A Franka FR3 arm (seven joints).
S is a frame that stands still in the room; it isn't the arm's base.
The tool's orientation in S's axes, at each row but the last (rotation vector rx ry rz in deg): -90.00, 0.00, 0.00; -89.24, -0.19, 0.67; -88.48, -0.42, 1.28; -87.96, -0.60, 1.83
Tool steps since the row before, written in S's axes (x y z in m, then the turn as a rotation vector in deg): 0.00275, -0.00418, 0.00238, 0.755, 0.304, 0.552; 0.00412, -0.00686, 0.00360, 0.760, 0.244, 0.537; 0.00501, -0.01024, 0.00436, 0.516, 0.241, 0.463; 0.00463, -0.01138, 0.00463, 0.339, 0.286, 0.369
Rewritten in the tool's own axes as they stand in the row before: 0.00275, -0.00238, -0.00418, 0.755, -0.552, 0.304; 0.00403, -0.00371, -0.00685, 0.759, -0.538, 0.244; 0.00477, -0.00468, -0.01021, 0.516, -0.462, 0.243; 0.00426, -0.00509, -0.01133, 0.342, -0.363, 0.290
